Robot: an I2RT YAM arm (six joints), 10 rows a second.
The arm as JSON. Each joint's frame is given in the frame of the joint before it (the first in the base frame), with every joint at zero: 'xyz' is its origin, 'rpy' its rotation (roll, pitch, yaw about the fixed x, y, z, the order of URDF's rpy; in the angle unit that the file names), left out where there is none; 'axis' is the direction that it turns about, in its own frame. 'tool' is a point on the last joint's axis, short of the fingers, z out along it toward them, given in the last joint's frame.
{
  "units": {
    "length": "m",
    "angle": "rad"
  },
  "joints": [
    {
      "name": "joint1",
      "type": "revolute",
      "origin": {
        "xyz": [
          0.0,
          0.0,
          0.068
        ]
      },
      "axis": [
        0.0,
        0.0,
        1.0
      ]
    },
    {
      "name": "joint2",
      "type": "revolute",
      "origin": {
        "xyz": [
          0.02,
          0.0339,
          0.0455
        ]
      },
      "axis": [
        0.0,
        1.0,
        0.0
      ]
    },
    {
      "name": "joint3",
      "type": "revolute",
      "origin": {
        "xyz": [
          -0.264,
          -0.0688,
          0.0
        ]
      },
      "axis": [
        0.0,
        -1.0,
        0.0
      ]
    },
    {
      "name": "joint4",
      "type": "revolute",
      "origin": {
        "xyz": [
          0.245,
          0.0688,
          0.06
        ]
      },
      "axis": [
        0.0,
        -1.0,
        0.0
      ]
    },
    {
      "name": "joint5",
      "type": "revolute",
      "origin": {
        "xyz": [
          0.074,
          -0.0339,
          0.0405
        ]
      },
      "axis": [
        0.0,
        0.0,
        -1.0
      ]
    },
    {
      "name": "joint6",
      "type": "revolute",
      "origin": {
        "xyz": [
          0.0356,
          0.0,
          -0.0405
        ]
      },
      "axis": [
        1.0,
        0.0,
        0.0
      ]
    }
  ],
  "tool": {
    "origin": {
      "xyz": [
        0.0,
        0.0,
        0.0
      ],
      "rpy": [
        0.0,
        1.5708,
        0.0
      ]
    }
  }
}
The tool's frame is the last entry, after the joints.
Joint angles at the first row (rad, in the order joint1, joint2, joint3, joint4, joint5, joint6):
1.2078, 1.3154, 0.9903, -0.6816, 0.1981, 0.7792
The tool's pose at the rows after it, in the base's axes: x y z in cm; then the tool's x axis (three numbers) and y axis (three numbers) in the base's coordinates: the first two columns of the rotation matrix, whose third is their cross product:
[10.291 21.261 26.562 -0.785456 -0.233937 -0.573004 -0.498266 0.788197 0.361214]
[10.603 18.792 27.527 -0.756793 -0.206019 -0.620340 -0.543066 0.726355 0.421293]
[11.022 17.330 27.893 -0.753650 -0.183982 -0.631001 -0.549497 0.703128 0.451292]
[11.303 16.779 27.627 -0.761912 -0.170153 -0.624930 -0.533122 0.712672 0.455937]
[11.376 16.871 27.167 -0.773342 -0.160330 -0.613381 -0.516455 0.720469 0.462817]
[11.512 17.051 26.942 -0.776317 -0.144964 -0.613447 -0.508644 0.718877 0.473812]
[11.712 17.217 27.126 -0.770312 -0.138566 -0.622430 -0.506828 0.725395 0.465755]
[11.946 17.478 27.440 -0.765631 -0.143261 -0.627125 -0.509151 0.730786 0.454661]
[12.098 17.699 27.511 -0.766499 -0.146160 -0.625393 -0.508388 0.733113 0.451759]
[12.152 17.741 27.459 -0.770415 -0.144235 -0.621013 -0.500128 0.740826 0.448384]
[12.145 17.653 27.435 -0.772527 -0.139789 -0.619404 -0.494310 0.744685 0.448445]
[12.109 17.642 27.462 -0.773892 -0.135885 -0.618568 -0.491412 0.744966 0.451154]
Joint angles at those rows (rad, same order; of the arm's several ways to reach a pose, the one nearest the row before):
1.1338, 1.1422, 0.8737, -0.5628, 0.0919, 0.6627
1.0561, 1.0186, 0.8162, -0.5205, -0.0061, 0.5912
0.9915, 0.9618, 0.7938, -0.5170, -0.0743, 0.5603
0.9627, 0.9490, 0.7795, -0.5200, -0.0871, 0.5587
0.9629, 0.9556, 0.7665, -0.5083, -0.0836, 0.5766
0.9626, 0.9617, 0.7564, -0.4814, -0.0830, 0.5898
0.9618, 0.9717, 0.7663, -0.4769, -0.0684, 0.5870
0.9612, 0.9889, 0.7874, -0.4847, -0.0598, 0.5784
0.9615, 1.0024, 0.7976, -0.4863, -0.0583, 0.5774
0.9618, 1.0078, 0.8008, -0.4923, -0.0510, 0.5825
0.9603, 1.0050, 0.7992, -0.4954, -0.0476, 0.5865
0.9616, 1.0032, 0.7990, -0.4955, -0.0461, 0.5914

